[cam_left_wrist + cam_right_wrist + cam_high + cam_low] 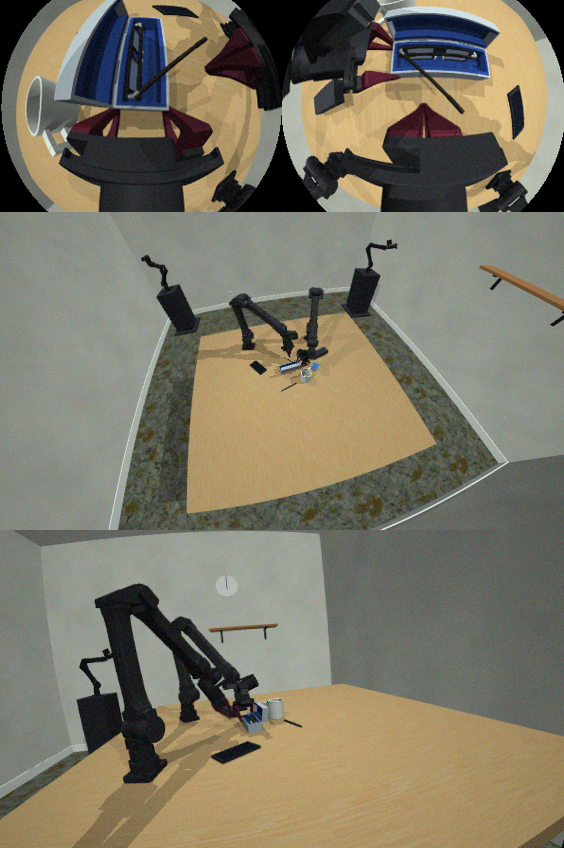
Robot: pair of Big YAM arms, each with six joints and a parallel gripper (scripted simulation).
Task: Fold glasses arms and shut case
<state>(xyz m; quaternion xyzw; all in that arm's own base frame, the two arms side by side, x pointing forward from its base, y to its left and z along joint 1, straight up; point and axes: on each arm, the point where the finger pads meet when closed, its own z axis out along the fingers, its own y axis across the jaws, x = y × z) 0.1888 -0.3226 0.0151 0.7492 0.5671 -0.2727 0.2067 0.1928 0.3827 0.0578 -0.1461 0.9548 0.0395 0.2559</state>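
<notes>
Now: the black-framed glasses 70 mm ahead of my right hand and 20 mm below it. The rest, counted from my right hand: white mug (210 mm ahead, 90 mm to the left, 20 mm below); glasses case (110 mm ahead, 20 mm to the right, 10 mm below); blue card (200 mm to the left, 100 mm ahead, 50 mm below).
</notes>
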